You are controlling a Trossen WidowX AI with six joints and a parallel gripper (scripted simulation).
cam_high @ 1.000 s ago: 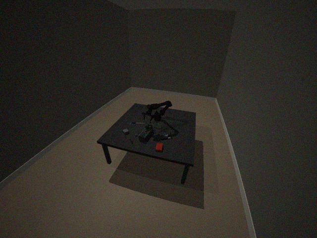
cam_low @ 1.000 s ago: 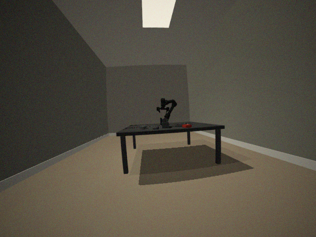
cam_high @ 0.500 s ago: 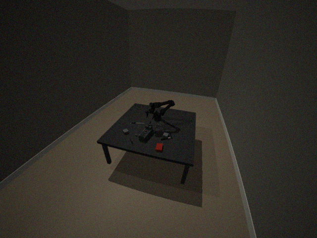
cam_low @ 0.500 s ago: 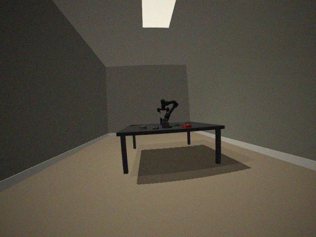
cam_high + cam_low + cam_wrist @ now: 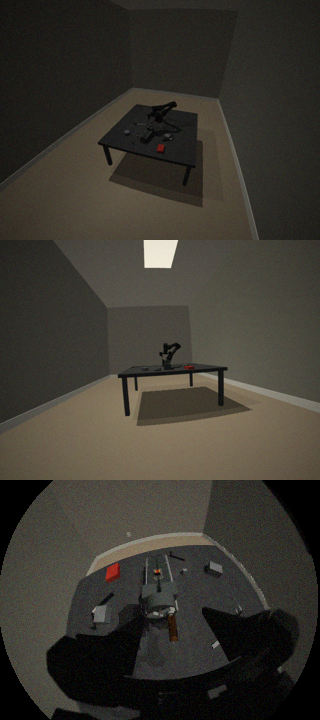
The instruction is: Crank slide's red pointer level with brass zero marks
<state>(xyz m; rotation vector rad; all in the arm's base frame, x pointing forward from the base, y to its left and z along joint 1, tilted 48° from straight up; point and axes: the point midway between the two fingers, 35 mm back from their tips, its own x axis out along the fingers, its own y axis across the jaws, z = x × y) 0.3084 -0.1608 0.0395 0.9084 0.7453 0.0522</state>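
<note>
My gripper tip is now 2 cm past the crank handle, 1 cm to the right of it and 5 cm above it. Also, from my gripper tip: red pointer: 16 cm ahead, 2 cm to the right, 8 cm below.
</note>
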